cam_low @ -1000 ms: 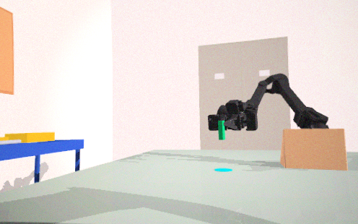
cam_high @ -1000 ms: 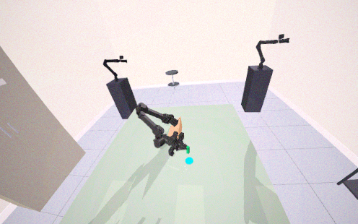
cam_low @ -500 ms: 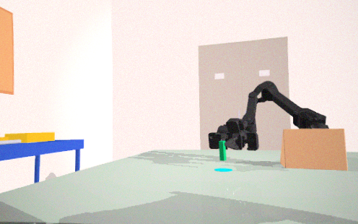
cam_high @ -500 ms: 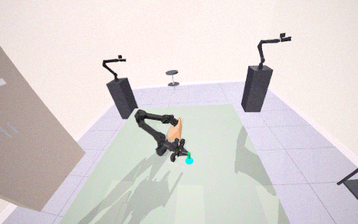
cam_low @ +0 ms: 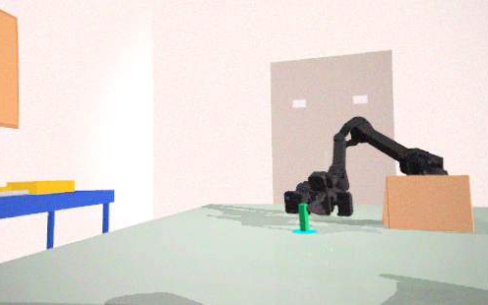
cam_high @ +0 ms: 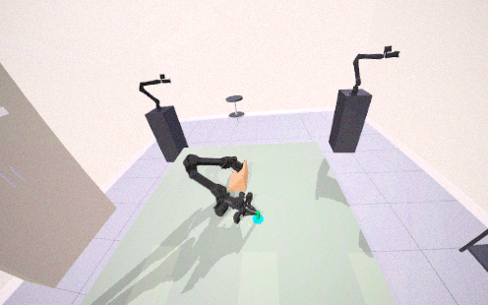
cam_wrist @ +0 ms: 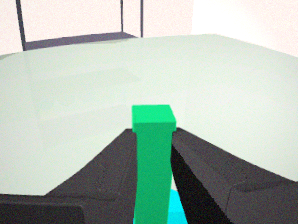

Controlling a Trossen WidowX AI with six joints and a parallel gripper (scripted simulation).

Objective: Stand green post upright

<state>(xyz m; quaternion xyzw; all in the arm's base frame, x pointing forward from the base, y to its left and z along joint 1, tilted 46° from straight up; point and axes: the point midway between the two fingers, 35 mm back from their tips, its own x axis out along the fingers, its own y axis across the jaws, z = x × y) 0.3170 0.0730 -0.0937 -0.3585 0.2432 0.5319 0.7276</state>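
Now: the green post 20 mm below my gripper tip. Round my gripper tip: cyan circle: 60 mm below.
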